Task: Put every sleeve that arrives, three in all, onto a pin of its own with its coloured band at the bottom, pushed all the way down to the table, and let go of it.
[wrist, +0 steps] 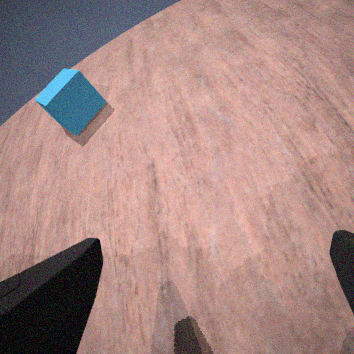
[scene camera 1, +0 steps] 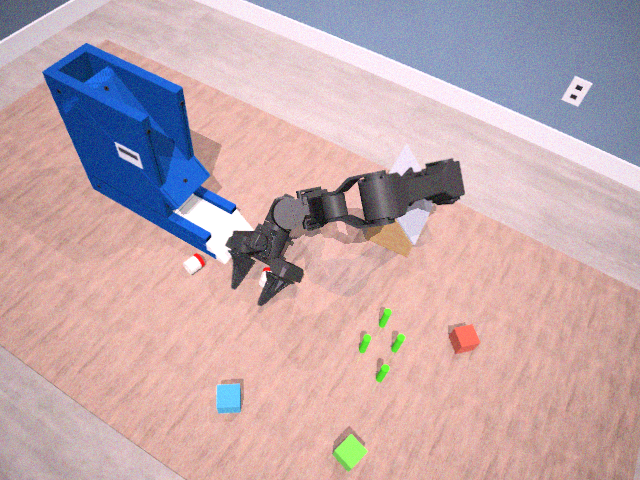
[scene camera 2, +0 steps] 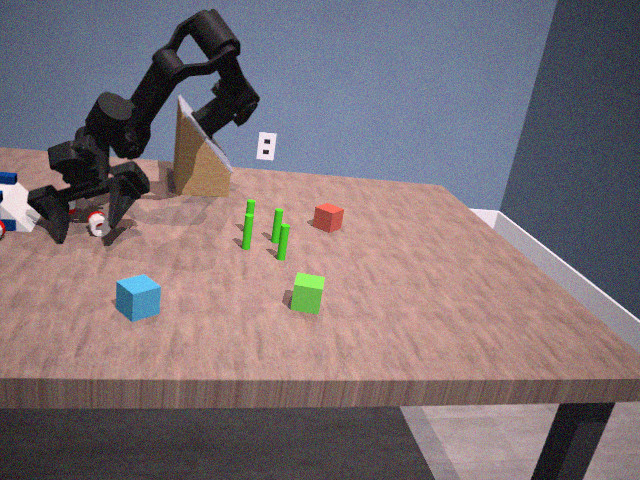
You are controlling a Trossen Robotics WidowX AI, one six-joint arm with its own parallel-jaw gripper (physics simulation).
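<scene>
A white sleeve with a red band (scene camera 1: pixel 263 279) (scene camera 2: pixel 93 225) lies on its side on the table beside my gripper's right finger. My gripper (scene camera 1: pixel 248 295) (scene camera 2: pixel 84 242) (wrist: pixel 221 249) is open, low over the table, with nothing between its fingers. Another white sleeve with a red band (scene camera 1: pixel 193 264) lies on its side near the chute's mouth; part of it shows at the left edge in scene camera 2. A small red and white piece (scene camera 2: pixel 71 209) shows behind the left finger, mostly hidden. Several bare green pins (scene camera 1: pixel 364 343) (scene camera 2: pixel 247 232) stand upright at the right.
The tall blue chute (scene camera 1: pixel 113 139) stands at the left with a white ramp (scene camera 1: pixel 214 222) close to my gripper. A blue cube (scene camera 1: pixel 229 398) (scene camera 2: pixel 138 298) (wrist: pixel 75 102), a green cube (scene camera 1: pixel 350 452) (scene camera 2: pixel 308 292) and a red cube (scene camera 1: pixel 464 338) (scene camera 2: pixel 328 217) lie around. A wedge (scene camera 1: pixel 391 238) (scene camera 2: pixel 201 170) stands under the arm's rear.
</scene>
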